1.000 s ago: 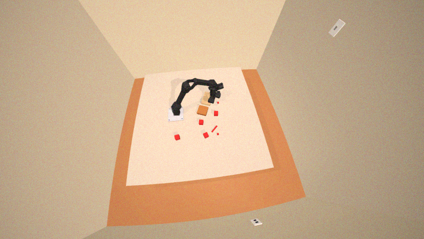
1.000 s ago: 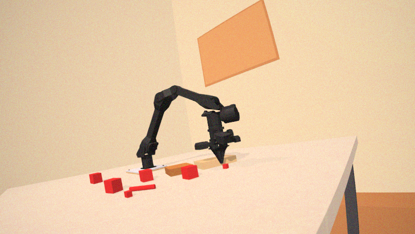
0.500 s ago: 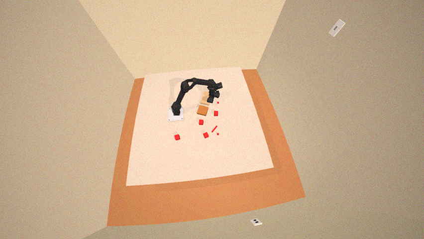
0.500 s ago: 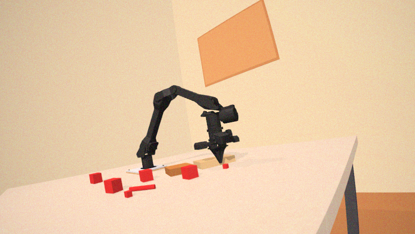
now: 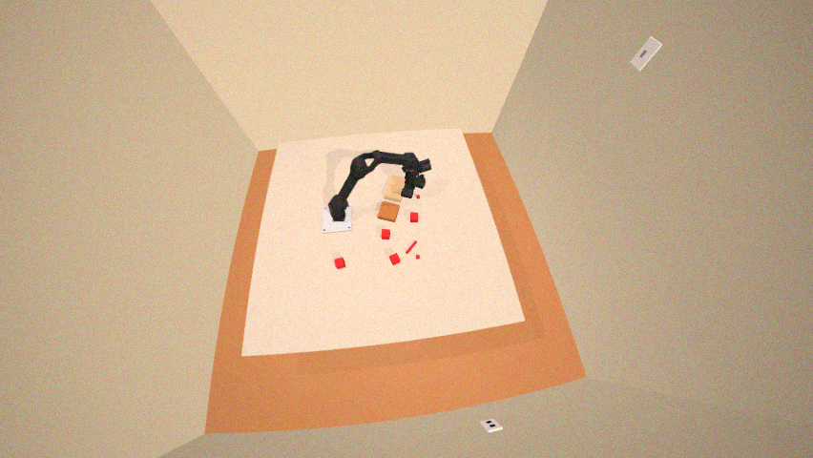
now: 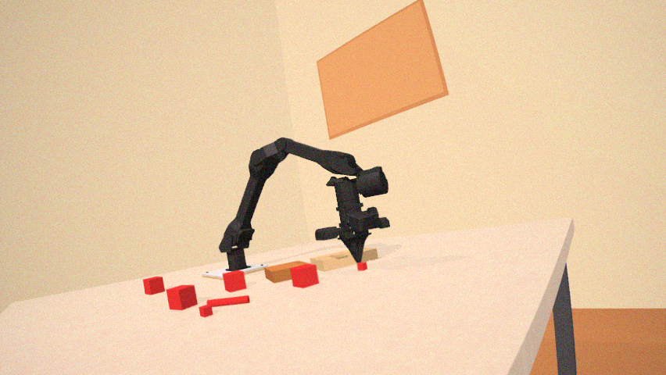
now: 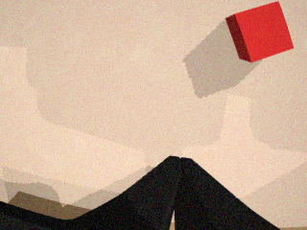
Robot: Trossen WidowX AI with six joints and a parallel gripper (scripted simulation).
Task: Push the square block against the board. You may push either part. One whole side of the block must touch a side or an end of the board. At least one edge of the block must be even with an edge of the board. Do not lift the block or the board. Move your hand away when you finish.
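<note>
The pale wooden board is 80 mm behind my gripper tip, 20 mm to the left of it and 10 mm above it. From my gripper tip the other things lie so: red rod: 20 mm behind, 340 mm to the right; brown-orange square block: 130 mm behind, 130 mm to the right, 10 mm above.
</note>
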